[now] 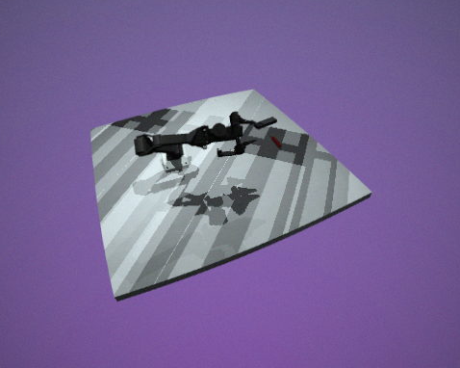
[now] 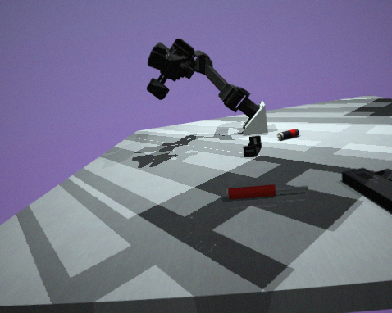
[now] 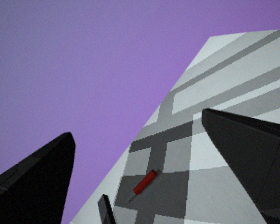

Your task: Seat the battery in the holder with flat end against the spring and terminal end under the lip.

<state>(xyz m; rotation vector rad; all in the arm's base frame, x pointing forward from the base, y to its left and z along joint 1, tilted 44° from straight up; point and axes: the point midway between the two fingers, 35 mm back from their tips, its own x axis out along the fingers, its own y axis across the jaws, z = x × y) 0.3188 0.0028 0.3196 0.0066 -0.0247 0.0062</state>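
Right now the battery is 33 cm to the left of my gripper tip, 26 cm below it and 19 cm behind it. Also, from my gripper tip: red-handled screwdriver 27 cm to the left, 26 cm below, 23 cm ahead; flat black box 45 cm to the left, 26 cm below, 26 cm ahead.
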